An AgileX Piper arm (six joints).
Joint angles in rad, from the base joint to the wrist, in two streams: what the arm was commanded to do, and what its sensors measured. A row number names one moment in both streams.
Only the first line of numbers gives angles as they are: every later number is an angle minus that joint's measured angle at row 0.
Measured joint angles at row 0:
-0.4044 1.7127 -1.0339 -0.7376 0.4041 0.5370
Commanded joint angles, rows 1 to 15:
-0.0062 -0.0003 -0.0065 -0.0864 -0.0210 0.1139
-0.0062 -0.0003 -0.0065 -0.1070 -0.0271 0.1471
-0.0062 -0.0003 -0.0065 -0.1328 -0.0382 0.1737
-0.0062 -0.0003 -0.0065 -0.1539 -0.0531 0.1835
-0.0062 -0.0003 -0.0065 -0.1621 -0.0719 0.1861
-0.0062 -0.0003 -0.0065 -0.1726 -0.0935 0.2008
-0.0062 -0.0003 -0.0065 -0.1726 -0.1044 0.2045
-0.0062 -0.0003 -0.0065 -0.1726 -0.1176 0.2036
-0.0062 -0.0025 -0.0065 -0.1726 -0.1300 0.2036
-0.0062 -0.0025 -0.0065 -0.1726 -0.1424 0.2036
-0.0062 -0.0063 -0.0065 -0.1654 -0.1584 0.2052
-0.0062 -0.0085 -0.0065 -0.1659 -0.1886 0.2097
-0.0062 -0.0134 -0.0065 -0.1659 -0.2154 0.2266
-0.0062 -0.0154 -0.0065 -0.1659 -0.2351 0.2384
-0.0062 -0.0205 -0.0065 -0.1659 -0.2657 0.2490
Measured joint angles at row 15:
0.0000 0.0000 0.0000 -0.1578 -0.1871 0.2147
